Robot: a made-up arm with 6 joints. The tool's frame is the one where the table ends. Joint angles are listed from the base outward.
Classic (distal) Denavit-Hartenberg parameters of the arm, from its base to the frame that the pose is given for. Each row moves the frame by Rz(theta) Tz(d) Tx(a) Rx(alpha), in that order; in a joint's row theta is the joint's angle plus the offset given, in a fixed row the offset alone. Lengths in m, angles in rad.
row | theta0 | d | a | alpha
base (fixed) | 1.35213 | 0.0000 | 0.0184 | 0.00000
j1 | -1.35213 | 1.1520 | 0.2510 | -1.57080
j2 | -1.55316 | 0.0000 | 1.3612 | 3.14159
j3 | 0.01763 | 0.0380 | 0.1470 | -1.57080
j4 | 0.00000 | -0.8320 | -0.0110 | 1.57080
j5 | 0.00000 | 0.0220 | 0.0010 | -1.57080
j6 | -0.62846 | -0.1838 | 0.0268 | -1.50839
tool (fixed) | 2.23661 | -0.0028 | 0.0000 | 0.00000
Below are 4 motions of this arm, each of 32 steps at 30 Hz.
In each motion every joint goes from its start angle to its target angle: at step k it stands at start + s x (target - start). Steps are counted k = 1, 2, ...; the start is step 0. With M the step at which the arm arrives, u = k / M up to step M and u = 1 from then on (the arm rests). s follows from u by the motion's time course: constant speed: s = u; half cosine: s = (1 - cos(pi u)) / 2; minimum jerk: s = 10 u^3 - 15 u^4 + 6 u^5.
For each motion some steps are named. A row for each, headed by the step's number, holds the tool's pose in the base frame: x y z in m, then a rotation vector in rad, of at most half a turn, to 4 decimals.
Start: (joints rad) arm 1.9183 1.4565 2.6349 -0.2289 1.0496 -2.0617
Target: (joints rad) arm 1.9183 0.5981 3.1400 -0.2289 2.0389 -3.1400
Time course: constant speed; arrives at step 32
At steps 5, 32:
5: -0.3995 1.4210 2.4218 -1.5968 1.1033 -0.6611
32: -0.0016 0.2642 2.4449 0.5133 1.1765 0.4301

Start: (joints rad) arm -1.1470 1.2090 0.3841 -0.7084 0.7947 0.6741
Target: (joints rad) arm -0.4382 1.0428 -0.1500 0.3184 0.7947 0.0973
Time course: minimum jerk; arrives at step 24
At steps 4, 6, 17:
4: 0.8893 -2.1513 1.0809 -0.4381 1.1002 -0.6932
6: 0.9914 -2.0909 1.0794 -0.4904 1.0860 -0.6061
17: 1.7833 -1.1236 1.0516 -0.8853 0.8293 0.4563

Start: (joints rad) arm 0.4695 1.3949 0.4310 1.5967 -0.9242 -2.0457
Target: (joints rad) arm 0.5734 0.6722 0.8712 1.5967 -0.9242 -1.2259
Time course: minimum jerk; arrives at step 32
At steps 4, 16, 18, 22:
4: 2.1325 0.8672 0.7407 -0.7793 1.0807 0.3673
16: 2.1576 1.0179 1.6598 -0.9560 0.7340 0.3668
18: 2.1062 1.0220 1.8846 -0.9930 0.6538 0.3456
22: 1.9644 0.9946 2.2675 -1.0489 0.5186 0.2900

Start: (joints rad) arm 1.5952 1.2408 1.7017 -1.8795 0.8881 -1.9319
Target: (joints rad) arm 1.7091 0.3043 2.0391 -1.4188 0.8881 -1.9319
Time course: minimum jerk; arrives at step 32
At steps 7, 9, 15, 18, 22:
7: 0.0704 2.3140 2.2364 -3.0679 -0.1268 -0.0928
9: 0.0586 2.2279 2.3790 -2.9838 -0.1066 -0.1291
15: 0.0288 1.7105 2.9326 -2.5952 0.0138 -0.2363
18: 0.0337 1.3399 3.1594 -2.3719 0.0985 -0.2582
22: 0.0622 0.8654 3.3244 -2.1137 0.2065 -0.2514

